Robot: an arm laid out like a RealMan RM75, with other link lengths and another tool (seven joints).
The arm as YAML. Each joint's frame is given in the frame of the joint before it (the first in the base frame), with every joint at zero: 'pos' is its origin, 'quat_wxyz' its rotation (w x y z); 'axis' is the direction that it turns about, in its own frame. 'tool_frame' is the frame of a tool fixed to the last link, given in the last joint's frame.
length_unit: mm
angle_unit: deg
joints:
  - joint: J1
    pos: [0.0, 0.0, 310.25]
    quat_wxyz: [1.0, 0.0, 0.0, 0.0]
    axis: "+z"
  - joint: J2
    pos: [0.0, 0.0, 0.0]
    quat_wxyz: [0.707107, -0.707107, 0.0, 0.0]
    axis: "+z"
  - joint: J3
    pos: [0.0, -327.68, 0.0]
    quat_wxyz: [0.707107, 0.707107, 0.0, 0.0]
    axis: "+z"
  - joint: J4
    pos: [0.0, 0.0, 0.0]
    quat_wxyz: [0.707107, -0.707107, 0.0, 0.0]
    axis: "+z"
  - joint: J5
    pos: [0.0, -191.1, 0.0]
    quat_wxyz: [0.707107, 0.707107, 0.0, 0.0]
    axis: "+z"
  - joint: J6
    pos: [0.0, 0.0, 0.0]
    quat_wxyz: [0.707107, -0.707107, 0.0, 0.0]
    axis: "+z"
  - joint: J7
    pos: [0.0, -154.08, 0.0]
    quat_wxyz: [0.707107, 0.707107, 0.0, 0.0]
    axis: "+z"
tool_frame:
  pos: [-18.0, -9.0, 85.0]
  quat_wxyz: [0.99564, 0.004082, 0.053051, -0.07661]
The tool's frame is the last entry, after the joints.
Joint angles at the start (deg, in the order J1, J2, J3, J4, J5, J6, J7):
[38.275, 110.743, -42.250, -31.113, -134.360, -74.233, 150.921]
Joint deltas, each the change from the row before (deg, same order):
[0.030, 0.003, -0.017, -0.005, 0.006, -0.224, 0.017]
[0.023, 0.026, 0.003, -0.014, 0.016, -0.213, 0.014]
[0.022, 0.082, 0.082, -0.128, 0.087, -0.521, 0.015]
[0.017, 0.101, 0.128, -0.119, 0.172, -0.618, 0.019]
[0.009, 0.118, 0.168, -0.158, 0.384, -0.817, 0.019]
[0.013, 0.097, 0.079, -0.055, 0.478, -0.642, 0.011]
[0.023, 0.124, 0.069, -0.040, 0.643, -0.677, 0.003]
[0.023, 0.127, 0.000, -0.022, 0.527, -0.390, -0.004]
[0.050, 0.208, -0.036, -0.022, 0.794, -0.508, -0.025]
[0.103, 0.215, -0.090, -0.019, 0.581, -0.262, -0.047]
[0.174, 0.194, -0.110, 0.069, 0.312, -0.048, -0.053]
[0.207, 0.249, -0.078, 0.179, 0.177, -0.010, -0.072]
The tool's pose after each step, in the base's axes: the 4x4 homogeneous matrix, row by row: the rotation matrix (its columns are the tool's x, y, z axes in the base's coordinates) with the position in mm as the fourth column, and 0 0 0 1 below. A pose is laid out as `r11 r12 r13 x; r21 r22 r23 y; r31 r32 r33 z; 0 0 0 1`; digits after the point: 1 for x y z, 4 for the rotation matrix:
0.1049 -0.9910 0.0831 366.5; -0.9699 -0.0835 0.2289 448.4; -0.2199 -0.1047 -0.9699 -13.9; 0 0 0 1
0.1051 -0.9912 0.0806 365.6; -0.9705 -0.0845 0.2259 447.9; -0.2171 -0.1019 -0.9708 -14.5; 0 0 0 1
0.1057 -0.9917 0.0733 363.5; -0.9714 -0.0872 0.2209 446.8; -0.2127 -0.0945 -0.9725 -15.4; 0 0 0 1
0.1055 -0.9924 0.0632 360.8; -0.9724 -0.0897 0.2154 445.6; -0.2081 -0.0842 -0.9745 -16.6; 0 0 0 1
0.1050 -0.9933 0.0478 356.9; -0.9733 -0.0928 0.2097 444.3; -0.2039 -0.0685 -0.9766 -17.8; 0 0 0 1
0.1042 -0.9940 0.0331 353.2; -0.9741 -0.0953 0.2053 443.3; -0.2009 -0.0536 -0.9781 -19.1; 0 0 0 1
0.1034 -0.9945 0.0153 348.7; -0.9746 -0.0982 0.2012 442.3; -0.1986 -0.0357 -0.9794 -20.6; 0 0 0 1
0.1031 -0.9947 0.0022 345.3; -0.9748 -0.1006 0.1991 441.9; -0.1978 -0.0227 -0.9800 -21.9; 0 0 0 1
0.1033 -0.9945 -0.0167 340.1; -0.9750 -0.1046 0.1963 441.3; -0.1969 -0.0040 -0.9804 -24.0; 0 0 0 1
0.1055 -0.9940 -0.0299 335.8; -0.9748 -0.1093 0.1943 441.4; -0.1964 0.0087 -0.9805 -26.1; 0 0 0 1
0.1083 -0.9934 -0.0375 332.5; -0.9748 -0.1135 0.1920 441.7; -0.1950 0.0158 -0.9807 -28.2; 0 0 0 1
0.1105 -0.9929 -0.0443 329.3; -0.9753 -0.1170 0.1876 441.5; -0.1915 0.0225 -0.9812 -31.2; 0 0 0 1

